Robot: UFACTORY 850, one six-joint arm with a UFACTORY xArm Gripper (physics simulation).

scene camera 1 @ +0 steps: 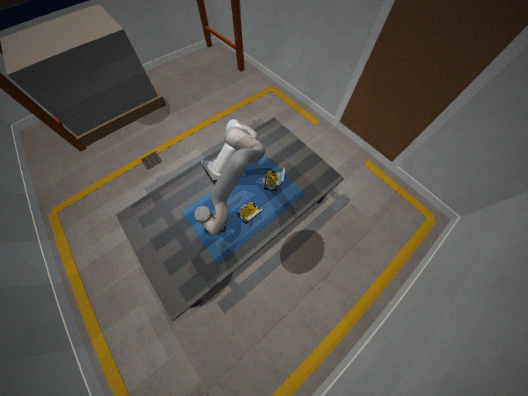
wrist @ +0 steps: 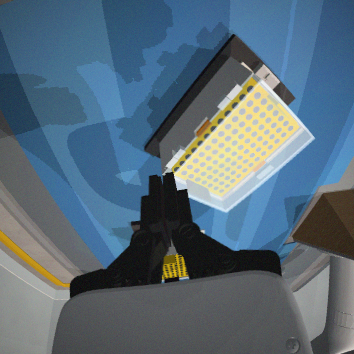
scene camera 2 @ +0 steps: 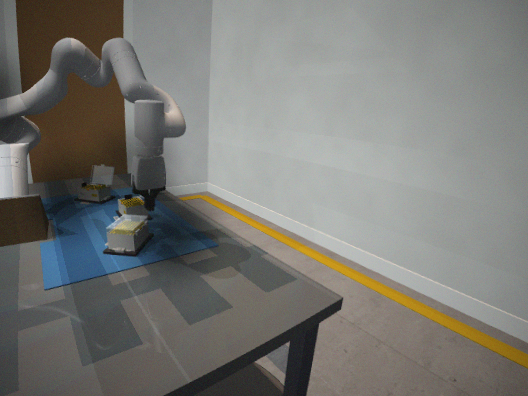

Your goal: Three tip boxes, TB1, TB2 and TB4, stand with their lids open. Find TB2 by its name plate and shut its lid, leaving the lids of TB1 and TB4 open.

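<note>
The near tip box (scene camera 2: 127,239) (wrist: 200,120) has its clear lid (scene camera 2: 131,221) (wrist: 295,145) lying over its yellow tips; I cannot tell whether it is fully seated. In scene camera 1 the arm covers most of this box. The middle box (scene camera 1: 248,211) (scene camera 2: 132,206) is partly behind the gripper in scene camera 2. The far box (scene camera 1: 271,180) (scene camera 2: 95,192) has its lid (scene camera 1: 282,176) (scene camera 2: 102,175) standing up. No name plate is readable. My gripper (scene camera 2: 150,207) (wrist: 164,187) is shut and empty, beside the near box's corner in the wrist view; it is hidden in scene camera 1.
The boxes stand on a blue mat (scene camera 1: 220,251) (scene camera 2: 60,275) on the grey table (scene camera 1: 320,175) (scene camera 2: 260,320). A brown block (scene camera 2: 20,220) (wrist: 332,220) stands near the arm's base. The arm reaches over the mat. Yellow lines (scene camera 1: 350,320) mark the floor around the table.
</note>
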